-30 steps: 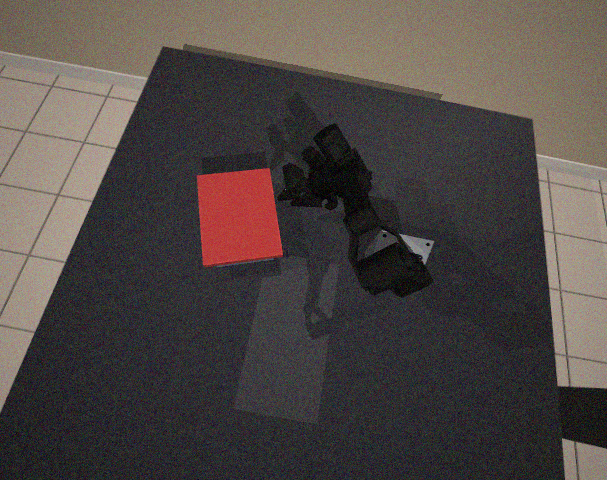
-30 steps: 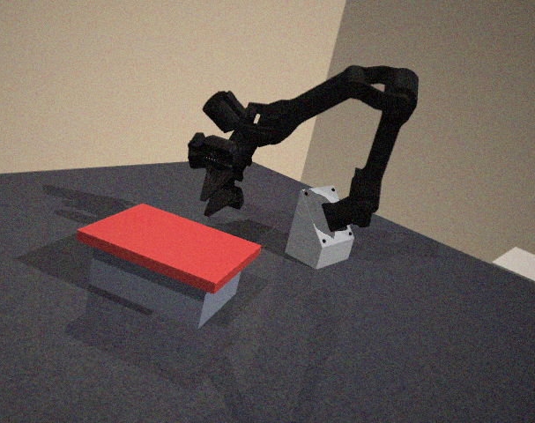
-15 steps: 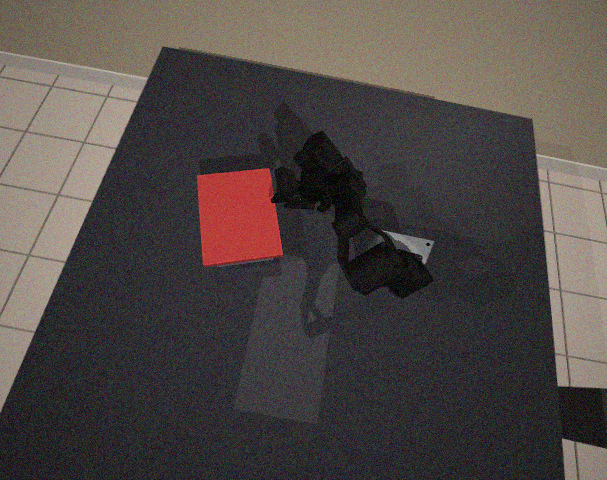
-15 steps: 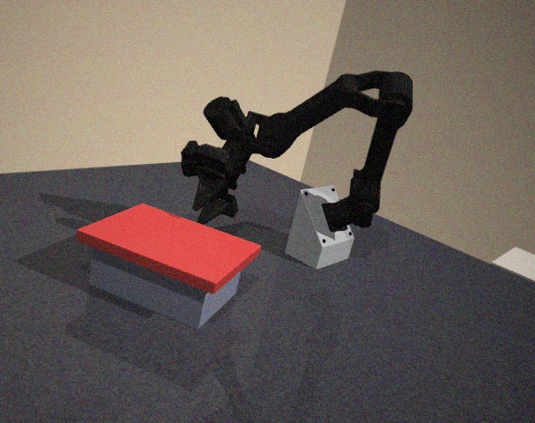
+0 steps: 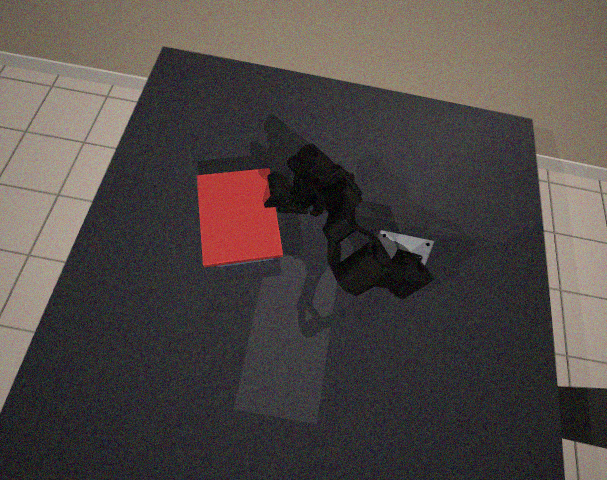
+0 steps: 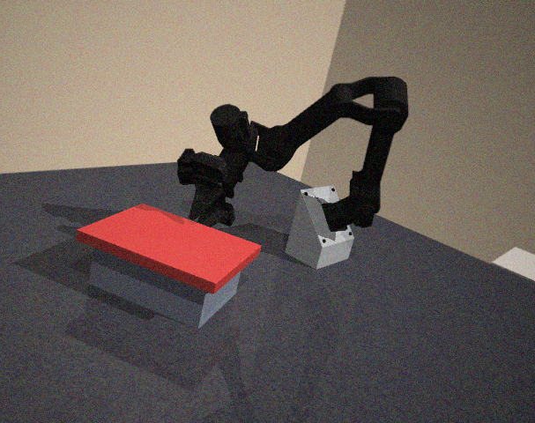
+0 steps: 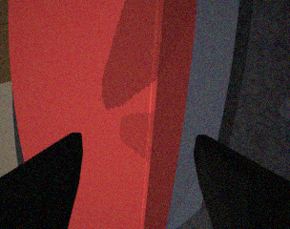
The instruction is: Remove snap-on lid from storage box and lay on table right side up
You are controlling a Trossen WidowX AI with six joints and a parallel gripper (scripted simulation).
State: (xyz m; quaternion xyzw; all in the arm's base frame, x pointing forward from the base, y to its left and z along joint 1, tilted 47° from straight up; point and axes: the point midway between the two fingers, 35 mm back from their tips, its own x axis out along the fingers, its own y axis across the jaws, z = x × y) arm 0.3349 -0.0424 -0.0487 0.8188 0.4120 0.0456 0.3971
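The red lid lies 70 mm ahead of my gripper tip and 40 mm to the left of it. The rest, counted from my gripper tip: box: 70 mm ahead, 40 mm to the left, 40 mm below.
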